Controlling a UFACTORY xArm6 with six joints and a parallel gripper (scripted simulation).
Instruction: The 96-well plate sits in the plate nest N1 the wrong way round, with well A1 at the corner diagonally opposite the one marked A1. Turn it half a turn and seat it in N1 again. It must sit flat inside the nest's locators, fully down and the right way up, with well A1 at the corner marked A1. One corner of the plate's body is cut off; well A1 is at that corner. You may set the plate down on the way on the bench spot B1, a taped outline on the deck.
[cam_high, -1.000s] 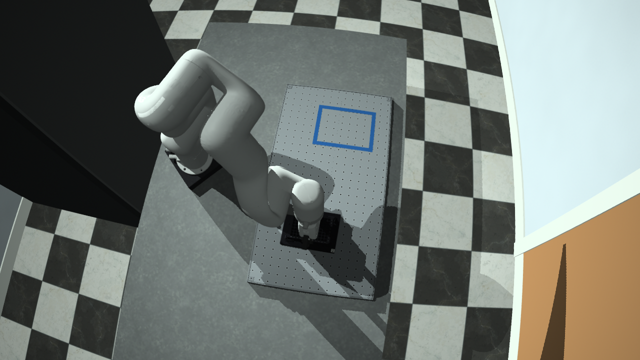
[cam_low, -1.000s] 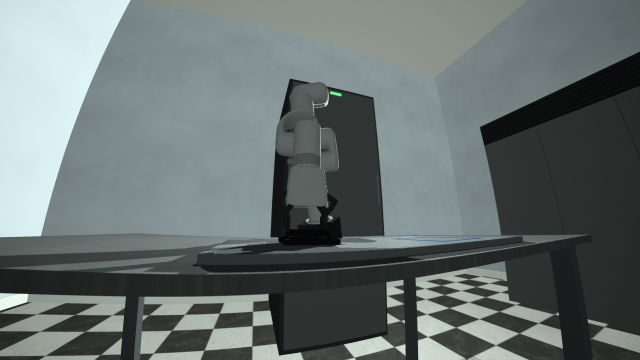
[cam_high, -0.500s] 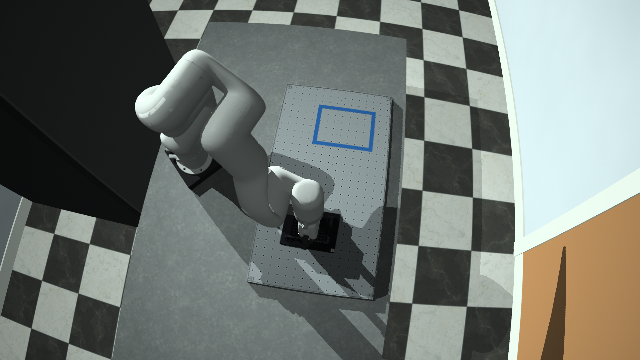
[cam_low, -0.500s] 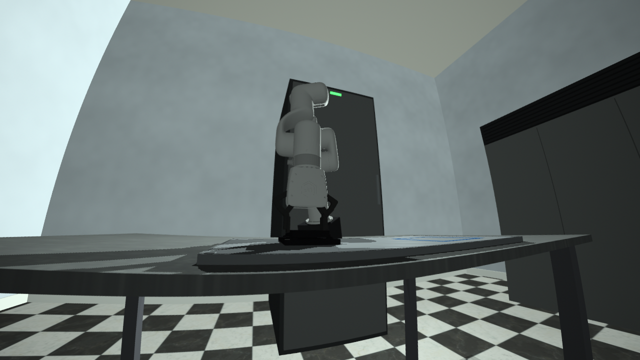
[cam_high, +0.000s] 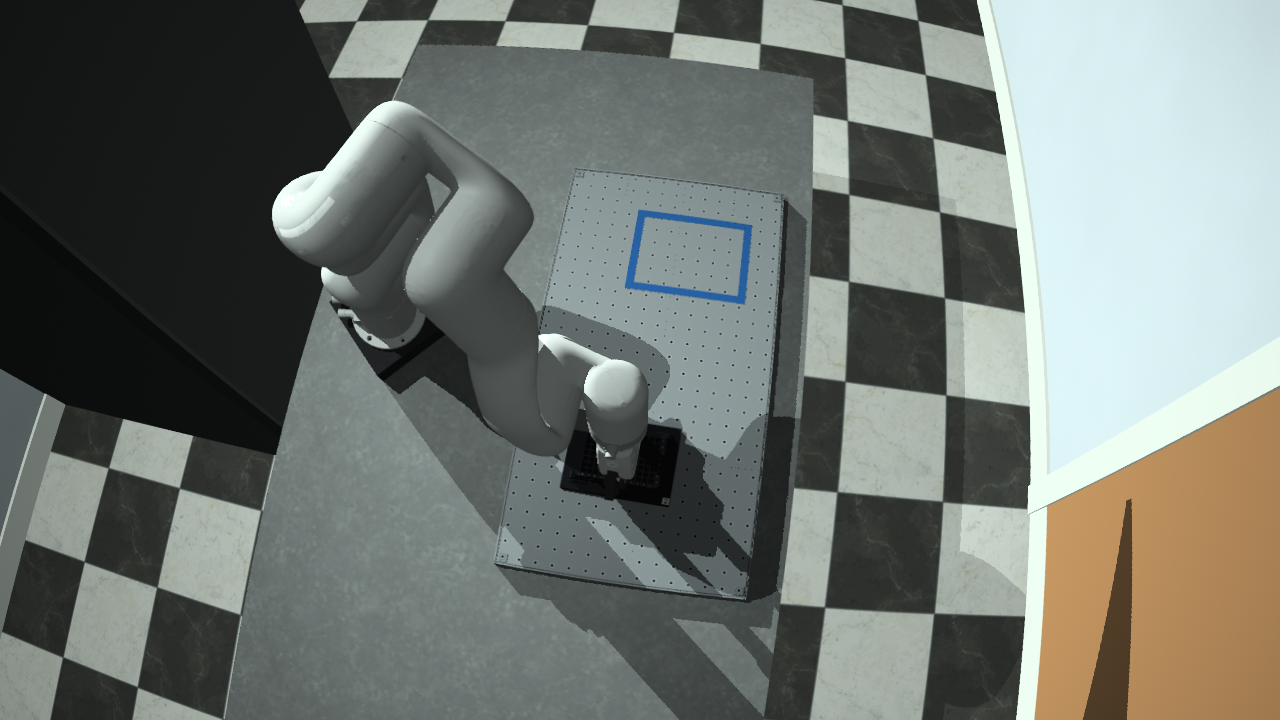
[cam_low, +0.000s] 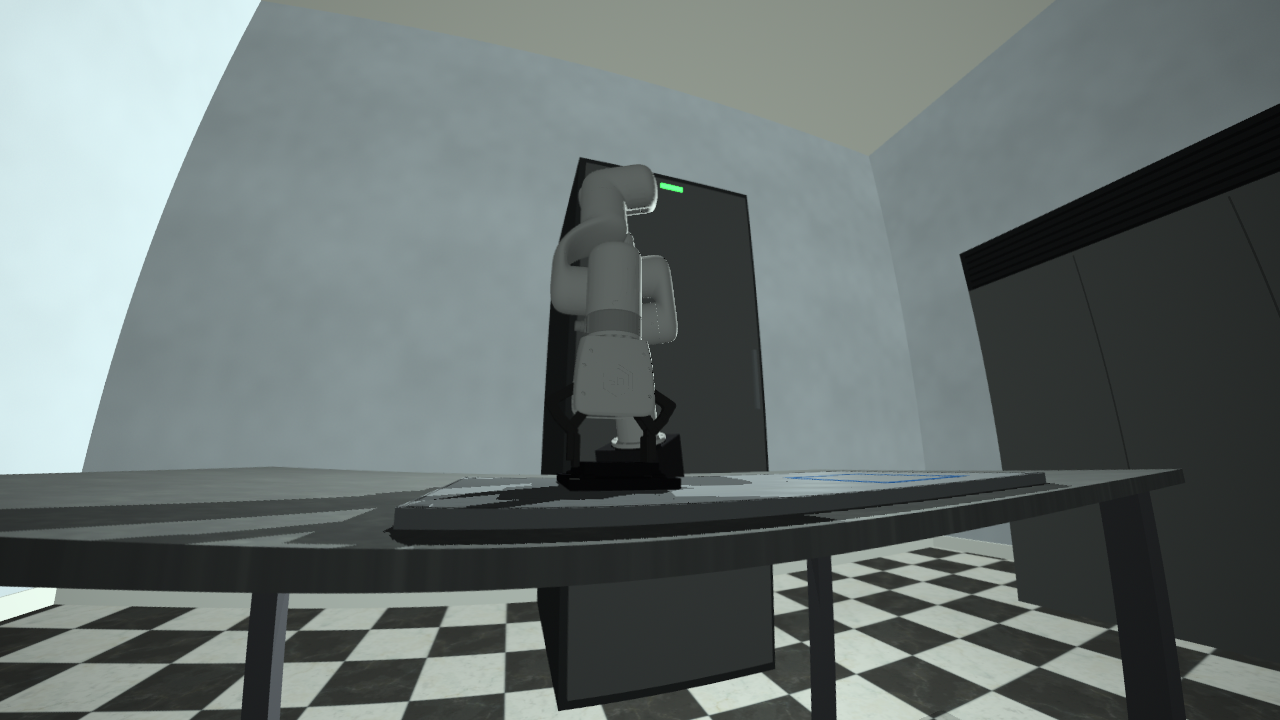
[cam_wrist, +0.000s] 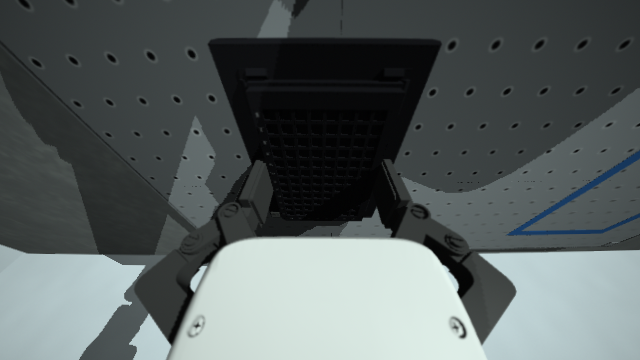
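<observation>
The black 96-well plate is 1 cm below my hand. From my hand the other things lie so: small white A1 mark: 7 cm to the right, 6 cm ahead, 2 cm below; black plate nest N1: 3 cm below.
</observation>
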